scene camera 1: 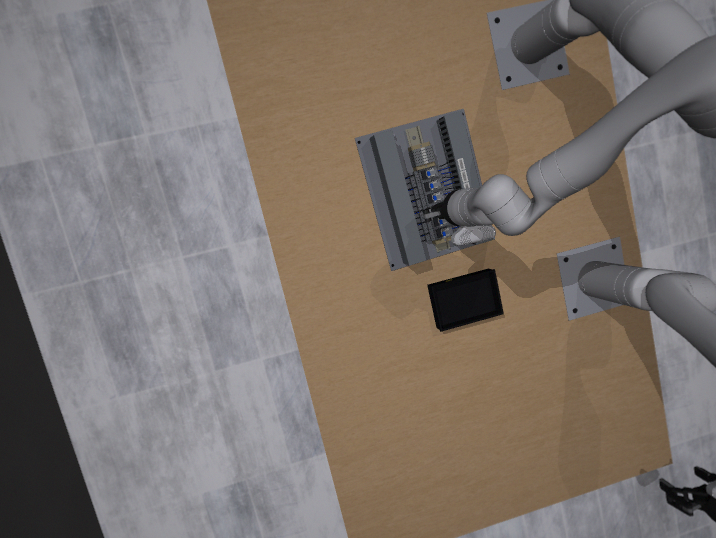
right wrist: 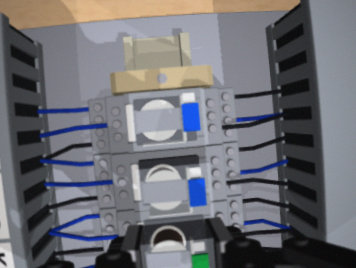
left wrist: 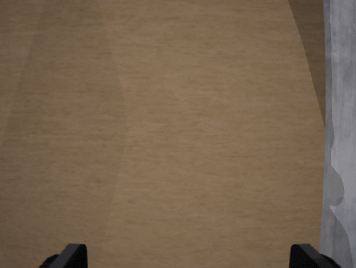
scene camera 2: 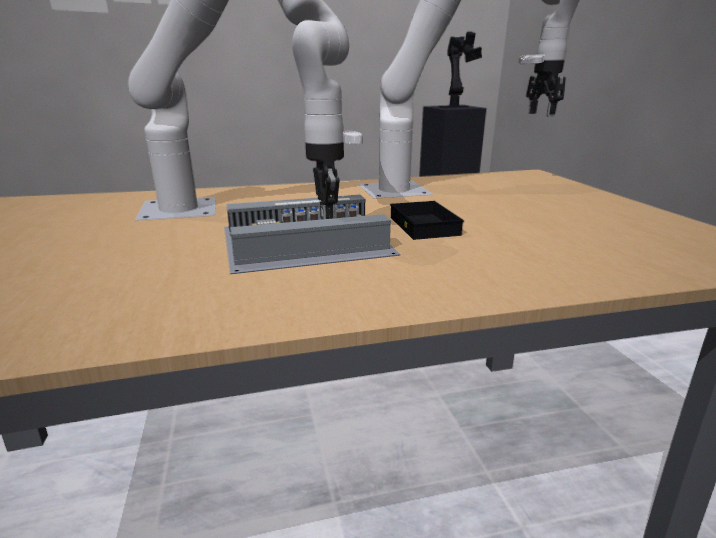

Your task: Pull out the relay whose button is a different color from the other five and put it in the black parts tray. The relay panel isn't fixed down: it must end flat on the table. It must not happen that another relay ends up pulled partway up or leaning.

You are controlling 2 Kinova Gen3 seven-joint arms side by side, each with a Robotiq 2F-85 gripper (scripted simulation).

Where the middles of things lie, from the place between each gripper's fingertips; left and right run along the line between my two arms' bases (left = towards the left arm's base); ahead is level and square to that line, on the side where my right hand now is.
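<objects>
Counted from my right hand: relay panel (scene camera 1: 387,157) 50 mm to the right and 30 mm below; black parts tray (scene camera 1: 473,297) 230 mm to the left and 40 mm below. Going by their middles, the relay panel is the nearest to my right hand of the things named here.
Counted from my left hand (scene camera 2: 541,114): relay panel 800 mm to the right, 300 mm ahead and 170 mm below; black parts tray 530 mm to the right, 300 mm ahead and 180 mm below. Of the things named here, going by their middles, the black parts tray is the nearest to my left hand.
</objects>
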